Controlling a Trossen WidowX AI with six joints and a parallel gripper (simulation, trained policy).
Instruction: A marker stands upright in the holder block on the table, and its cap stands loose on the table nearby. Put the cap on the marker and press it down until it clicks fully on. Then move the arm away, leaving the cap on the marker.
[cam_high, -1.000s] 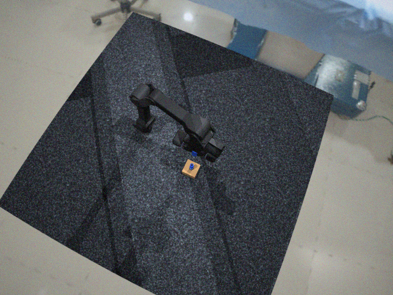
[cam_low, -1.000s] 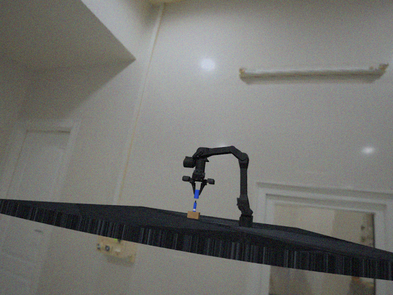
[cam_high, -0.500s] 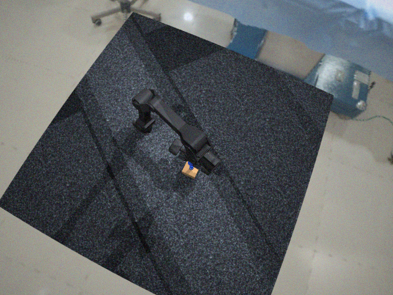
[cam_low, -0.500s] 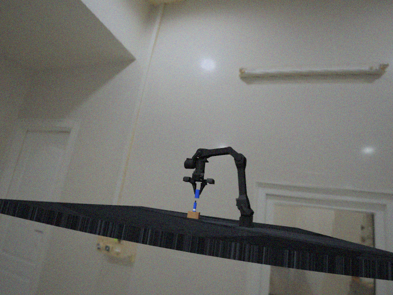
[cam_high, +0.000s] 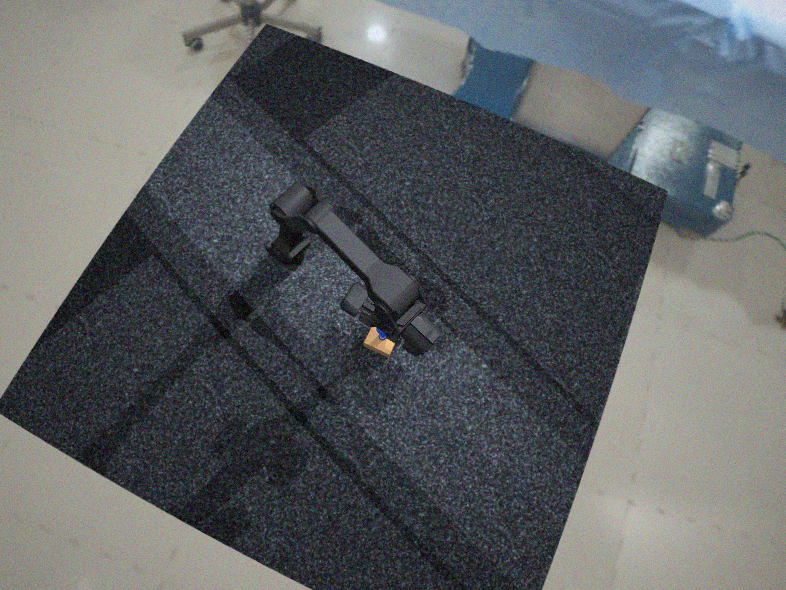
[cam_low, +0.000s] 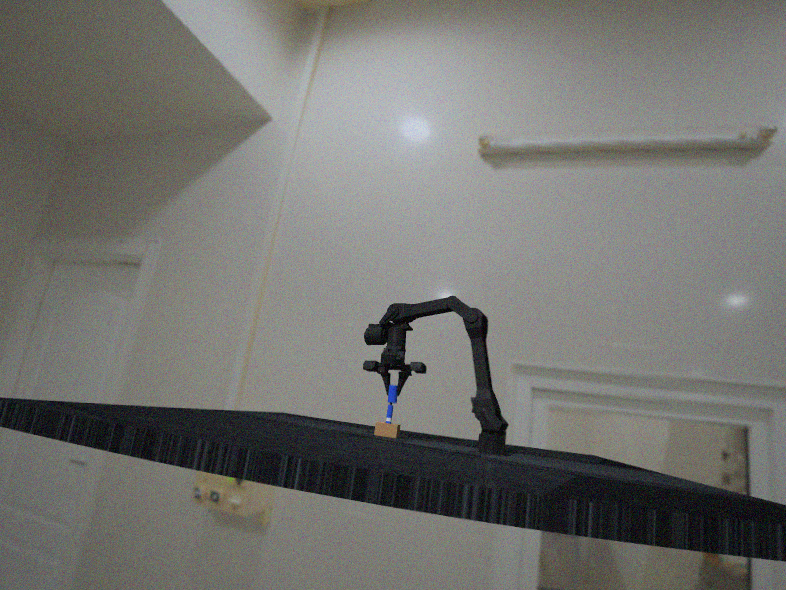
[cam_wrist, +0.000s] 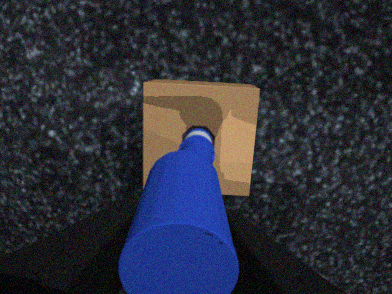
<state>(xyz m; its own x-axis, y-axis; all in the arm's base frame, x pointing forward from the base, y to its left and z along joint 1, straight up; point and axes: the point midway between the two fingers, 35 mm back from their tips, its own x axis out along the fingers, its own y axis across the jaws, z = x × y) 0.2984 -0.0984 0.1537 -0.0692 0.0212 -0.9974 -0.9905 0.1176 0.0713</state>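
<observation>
My gripper tip is now 4 cm above the blue marker. Round my gripper tip: blue cap right at my gripper tip; holder block 10 cm below.
</observation>
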